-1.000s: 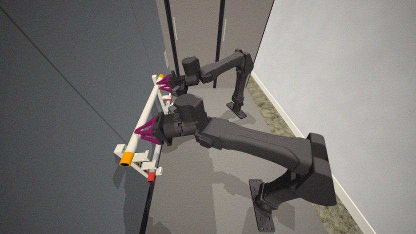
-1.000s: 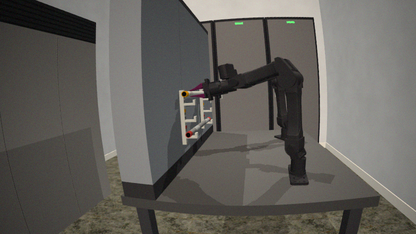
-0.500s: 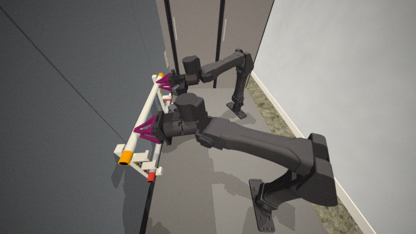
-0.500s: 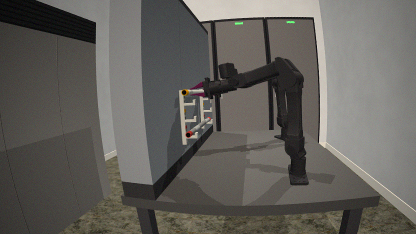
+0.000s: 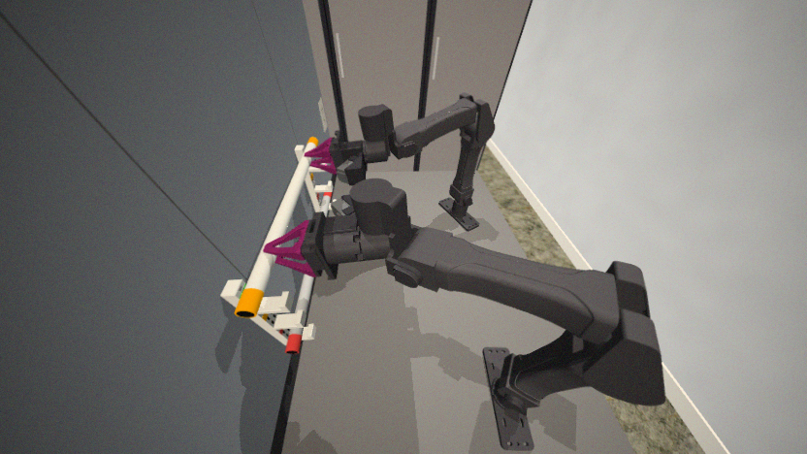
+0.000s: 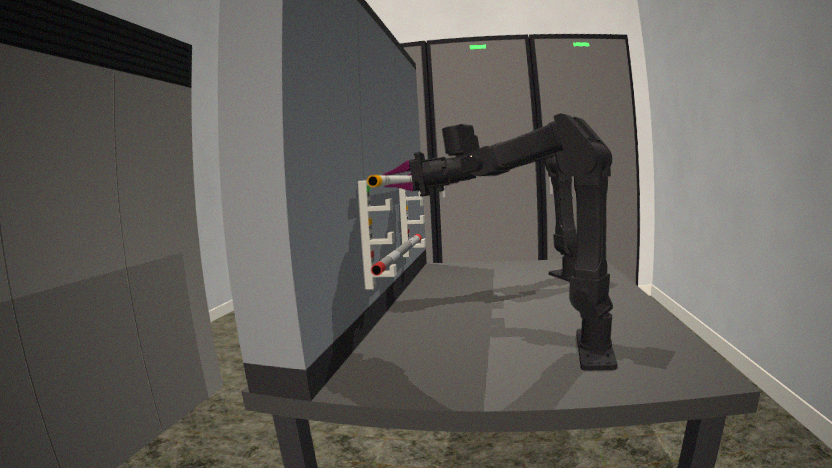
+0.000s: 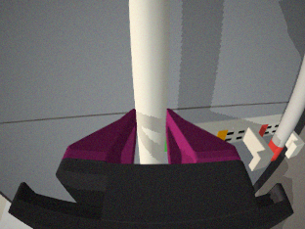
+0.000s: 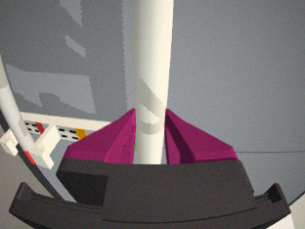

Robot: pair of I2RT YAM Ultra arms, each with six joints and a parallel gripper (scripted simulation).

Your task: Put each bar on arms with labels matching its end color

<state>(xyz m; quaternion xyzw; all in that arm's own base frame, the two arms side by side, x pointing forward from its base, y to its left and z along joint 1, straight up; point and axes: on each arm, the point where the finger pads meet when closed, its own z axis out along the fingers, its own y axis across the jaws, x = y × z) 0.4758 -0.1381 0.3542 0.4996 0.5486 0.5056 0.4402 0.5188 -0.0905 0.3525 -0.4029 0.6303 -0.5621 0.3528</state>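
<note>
Now: the orange-ended bar 15 cm to the right of my left hand and 2 cm ahead of it. The rest, counted from my left hand: grey wall panel 17 cm to the right, 13 cm ahead, 7 cm above; then red-ended bar 20 cm below, 15 cm to the right, 2 cm ahead.
Now: right hand 150 mm to the right of the orange-ended bar. Also, from my right hand: grey wall panel 100 mm ahead, 130 mm to the left, 70 mm above; red-ended bar 140 mm to the left, 190 mm below.
</note>
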